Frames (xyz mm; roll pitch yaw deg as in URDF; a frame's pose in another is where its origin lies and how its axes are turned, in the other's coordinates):
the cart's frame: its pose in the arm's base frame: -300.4 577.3 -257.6 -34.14 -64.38 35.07
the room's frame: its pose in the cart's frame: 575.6 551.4 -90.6 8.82 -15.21 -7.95
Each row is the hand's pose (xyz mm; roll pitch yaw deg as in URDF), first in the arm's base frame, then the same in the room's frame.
Working: the arm's base frame: its pose in the room's frame: -234.8 -1226.4 134.1 -52.04 78.87 -58.27

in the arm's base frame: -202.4 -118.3 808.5 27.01 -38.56 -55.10
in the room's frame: 529.7 -1389.0 446.7 -40.73 15.50 -52.49
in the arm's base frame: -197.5 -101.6 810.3 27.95 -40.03 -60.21
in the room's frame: 533.9 -1373.5 439.6 -43.04 11.28 -52.51
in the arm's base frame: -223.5 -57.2 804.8 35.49 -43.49 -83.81
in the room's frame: 531.0 -1325.2 457.7 -51.35 -6.59 -52.55
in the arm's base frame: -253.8 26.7 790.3 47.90 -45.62 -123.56
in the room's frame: 523.3 -1236.4 472.9 -70.42 -33.57 -44.02
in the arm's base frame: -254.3 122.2 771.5 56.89 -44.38 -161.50
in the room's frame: 515.8 -1140.7 456.6 -107.55 -51.50 -16.83
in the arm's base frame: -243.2 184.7 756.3 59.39 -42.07 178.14
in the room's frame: 509.2 -1079.7 434.4 -138.63 -53.50 7.68
